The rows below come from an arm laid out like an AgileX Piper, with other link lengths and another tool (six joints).
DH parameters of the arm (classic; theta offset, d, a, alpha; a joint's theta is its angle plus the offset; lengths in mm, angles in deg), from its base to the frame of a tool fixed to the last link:
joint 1: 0 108.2 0 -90
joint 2: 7.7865 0 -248 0
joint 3: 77.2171 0 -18.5 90
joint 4: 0 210.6 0 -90
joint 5: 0 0 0 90
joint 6: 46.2 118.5 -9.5 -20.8
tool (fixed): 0 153.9 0 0
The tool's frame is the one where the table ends.
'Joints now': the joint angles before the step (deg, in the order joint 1, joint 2, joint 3, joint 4, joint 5, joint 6). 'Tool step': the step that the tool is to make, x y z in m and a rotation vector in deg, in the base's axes. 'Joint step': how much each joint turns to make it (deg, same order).
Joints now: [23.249 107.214 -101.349 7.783 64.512 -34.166]
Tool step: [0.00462 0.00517 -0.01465 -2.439 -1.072 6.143]
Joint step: [0.001 3.871 -2.993 0.130 -0.060 -6.810]
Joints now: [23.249 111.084 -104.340 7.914 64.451 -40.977]
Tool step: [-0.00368 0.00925 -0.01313 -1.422 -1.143 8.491]
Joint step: [0.001 3.069 -1.815 2.035 -0.414 -9.526]
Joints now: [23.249 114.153 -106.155 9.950 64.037 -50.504]
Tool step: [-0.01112 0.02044 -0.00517 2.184 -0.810 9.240]
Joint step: [0.000 2.382 -0.877 5.962 -0.945 -10.936]
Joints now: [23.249 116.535 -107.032 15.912 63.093 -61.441]
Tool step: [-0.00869 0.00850 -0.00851 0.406 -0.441 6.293]
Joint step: [0.069 1.917 -0.548 2.941 0.013 -7.302]
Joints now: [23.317 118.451 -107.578 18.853 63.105 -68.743]
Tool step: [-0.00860 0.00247 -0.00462 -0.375 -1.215 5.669]
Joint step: [0.126 0.690 -0.061 1.425 0.313 -6.319]
